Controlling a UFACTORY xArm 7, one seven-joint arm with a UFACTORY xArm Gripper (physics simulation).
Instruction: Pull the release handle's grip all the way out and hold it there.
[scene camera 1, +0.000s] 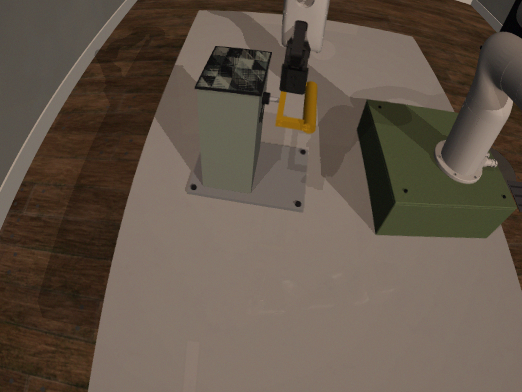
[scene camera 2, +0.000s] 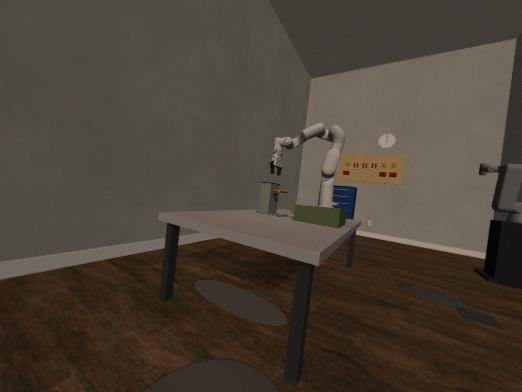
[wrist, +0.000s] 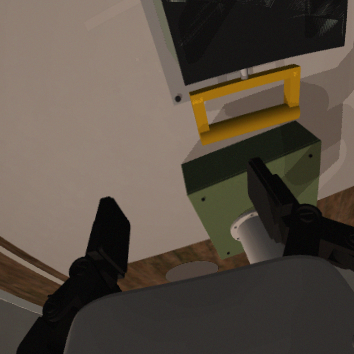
Path:
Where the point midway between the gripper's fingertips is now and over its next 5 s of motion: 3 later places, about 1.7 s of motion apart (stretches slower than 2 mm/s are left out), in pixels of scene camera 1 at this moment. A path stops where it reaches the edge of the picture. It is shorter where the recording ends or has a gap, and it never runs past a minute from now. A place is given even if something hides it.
My gripper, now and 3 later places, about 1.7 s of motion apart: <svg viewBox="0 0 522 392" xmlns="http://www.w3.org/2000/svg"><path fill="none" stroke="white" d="M295 72L289 101L296 89L304 101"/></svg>

